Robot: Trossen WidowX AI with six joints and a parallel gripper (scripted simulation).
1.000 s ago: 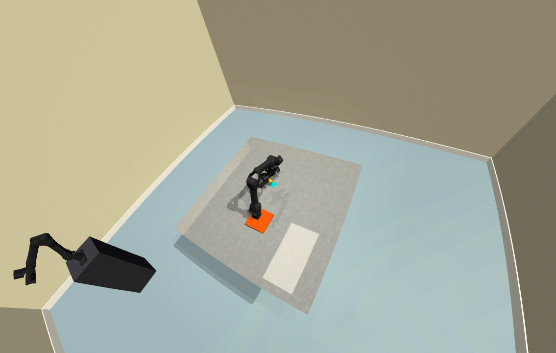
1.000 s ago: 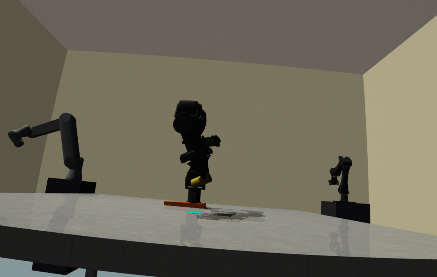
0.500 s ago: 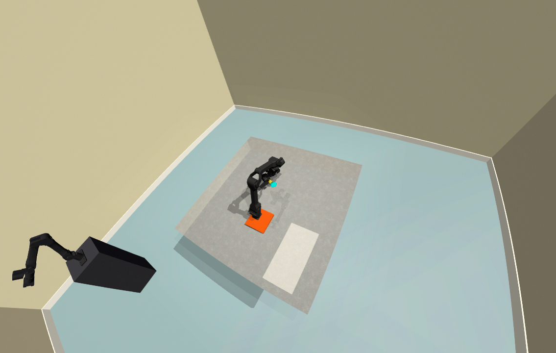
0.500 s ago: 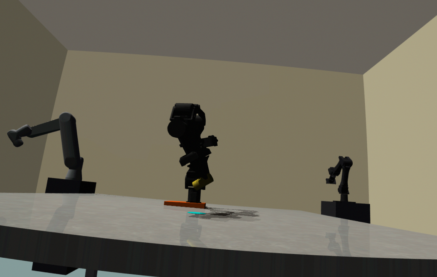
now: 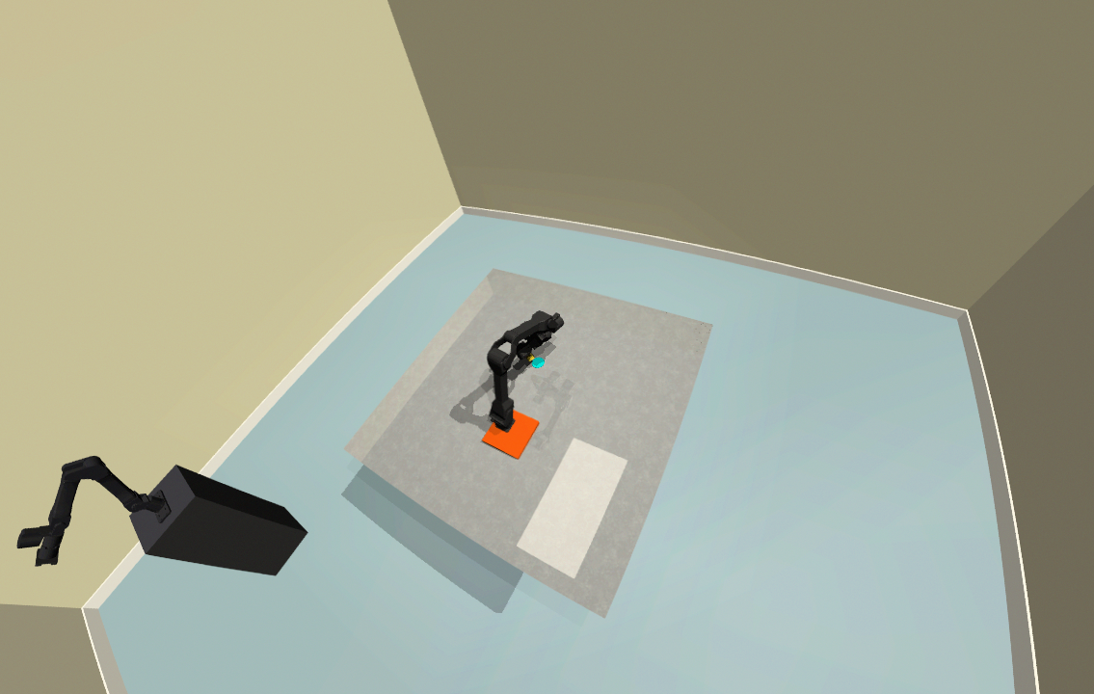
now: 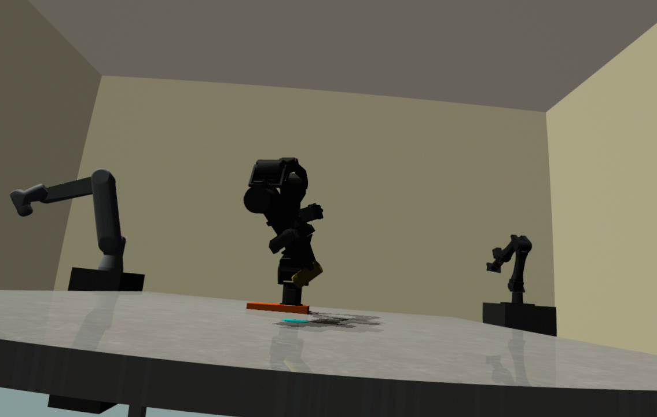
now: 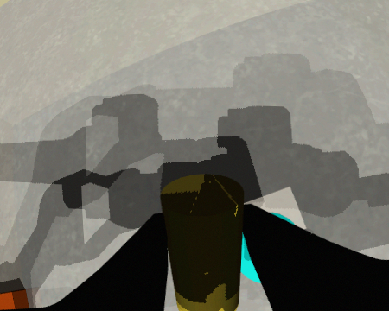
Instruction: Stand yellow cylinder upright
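My gripper tip is now 1 cm to the left of the yellow tall cylinder, 1 cm past it and 1 cm above it. Also, from my gripper tip: cyan circle (12 cm below, 3 cm to the right, 3 cm ahead).
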